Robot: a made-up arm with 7 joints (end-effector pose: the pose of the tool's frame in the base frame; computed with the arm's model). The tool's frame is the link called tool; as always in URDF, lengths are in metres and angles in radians.
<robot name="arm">
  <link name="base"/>
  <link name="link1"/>
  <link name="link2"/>
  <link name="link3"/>
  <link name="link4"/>
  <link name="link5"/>
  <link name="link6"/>
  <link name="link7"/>
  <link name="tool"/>
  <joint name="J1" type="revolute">
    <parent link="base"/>
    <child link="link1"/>
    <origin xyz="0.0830 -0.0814 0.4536" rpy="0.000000 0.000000 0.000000"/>
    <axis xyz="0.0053 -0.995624 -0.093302"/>
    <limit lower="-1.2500" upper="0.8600"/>
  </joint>
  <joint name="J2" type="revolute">
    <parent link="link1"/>
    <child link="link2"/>
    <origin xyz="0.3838 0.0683 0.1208" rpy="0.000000 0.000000 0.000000"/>
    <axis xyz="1 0 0"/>
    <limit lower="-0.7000" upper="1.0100"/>
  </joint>
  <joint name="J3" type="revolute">
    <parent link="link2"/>
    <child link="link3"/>
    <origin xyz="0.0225 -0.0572 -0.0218" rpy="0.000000 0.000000 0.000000"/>
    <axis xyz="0 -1 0"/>
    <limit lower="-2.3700" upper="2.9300"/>
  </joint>
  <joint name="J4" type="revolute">
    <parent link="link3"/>
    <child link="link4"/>
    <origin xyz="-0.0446 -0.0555 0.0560" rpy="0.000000 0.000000 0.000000"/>
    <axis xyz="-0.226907 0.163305 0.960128"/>
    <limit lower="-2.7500" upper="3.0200"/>
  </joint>
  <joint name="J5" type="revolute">
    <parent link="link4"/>
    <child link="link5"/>
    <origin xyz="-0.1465 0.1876 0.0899" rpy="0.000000 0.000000 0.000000"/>
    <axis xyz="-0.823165 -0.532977 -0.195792"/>
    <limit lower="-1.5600" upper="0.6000"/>
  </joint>
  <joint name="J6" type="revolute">
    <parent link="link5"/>
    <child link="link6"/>
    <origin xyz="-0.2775 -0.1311 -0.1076" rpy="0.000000 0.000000 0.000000"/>
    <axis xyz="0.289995 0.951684 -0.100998"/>
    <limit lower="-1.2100" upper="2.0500"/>
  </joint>
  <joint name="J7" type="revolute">
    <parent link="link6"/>
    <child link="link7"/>
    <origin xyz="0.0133 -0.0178 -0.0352" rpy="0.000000 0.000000 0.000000"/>
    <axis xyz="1 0 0"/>
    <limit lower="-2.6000" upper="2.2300"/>
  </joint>
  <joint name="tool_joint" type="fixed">
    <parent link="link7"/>
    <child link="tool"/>
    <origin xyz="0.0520 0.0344 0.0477" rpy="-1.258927 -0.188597 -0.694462"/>
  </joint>
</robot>
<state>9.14 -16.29 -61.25 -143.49 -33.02 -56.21 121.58</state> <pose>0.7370 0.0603 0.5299 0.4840 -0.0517 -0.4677 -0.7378</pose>
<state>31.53 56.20 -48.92 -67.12 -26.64 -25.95 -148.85</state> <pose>0.1892 0.0623 0.9370 0.0812 -0.9880 0.1000 -0.0850</pose>
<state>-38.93 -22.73 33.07 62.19 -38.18 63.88 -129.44</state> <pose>0.2106 -0.5096 0.6102 0.0706 0.4491 0.5926 -0.6649</pose>
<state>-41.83 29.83 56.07 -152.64 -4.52 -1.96 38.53</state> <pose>0.6352 -0.0915 0.4978 0.1160 -0.5305 -0.3101 0.7804</pose>
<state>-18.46 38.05 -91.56 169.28 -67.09 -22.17 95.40</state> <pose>0.5923 0.0460 0.0187 0.4477 0.0207 -0.1481 -0.8816</pose>
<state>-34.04 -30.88 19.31 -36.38 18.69 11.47 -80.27</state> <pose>0.1576 0.0355 0.2933 0.1379 0.9412 0.0177 0.3079</pose>
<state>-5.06 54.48 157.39 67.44 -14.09 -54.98 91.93</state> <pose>0.5619 -0.0215 0.0136 0.4910 -0.2978 -0.7721 -0.2724</pose>
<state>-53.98 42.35 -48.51 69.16 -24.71 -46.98 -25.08</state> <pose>0.4012 -0.4882 0.2022 0.9096 -0.0495 0.3155 0.2658</pose>
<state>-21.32 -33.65 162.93 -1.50 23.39 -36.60 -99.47</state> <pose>0.7865 -0.1154 0.2239 0.1302 -0.3803 0.0270 0.9152</pose>
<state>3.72 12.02 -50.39 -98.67 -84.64 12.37 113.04</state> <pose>0.6186 0.3000 0.6491 0.1926 0.9305 0.1160 -0.2891</pose>
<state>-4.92 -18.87 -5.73 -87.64 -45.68 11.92 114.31</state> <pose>0.4798 0.2773 0.4502 0.5723 0.7688 0.0417 -0.2822</pose>
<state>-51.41 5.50 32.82 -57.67 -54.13 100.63 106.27</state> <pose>0.1526 0.3701 0.3532 0.1303 -0.6708 -0.7159 -0.1435</pose>
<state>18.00 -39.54 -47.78 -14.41 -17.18 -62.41 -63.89</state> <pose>0.1990 0.2288 0.8035 0.1266 0.8477 0.1507 0.4927</pose>
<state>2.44 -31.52 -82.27 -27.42 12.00 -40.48 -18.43</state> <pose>0.4861 0.2623 0.7937 0.0868 -0.9717 0.1279 -0.1785</pose>
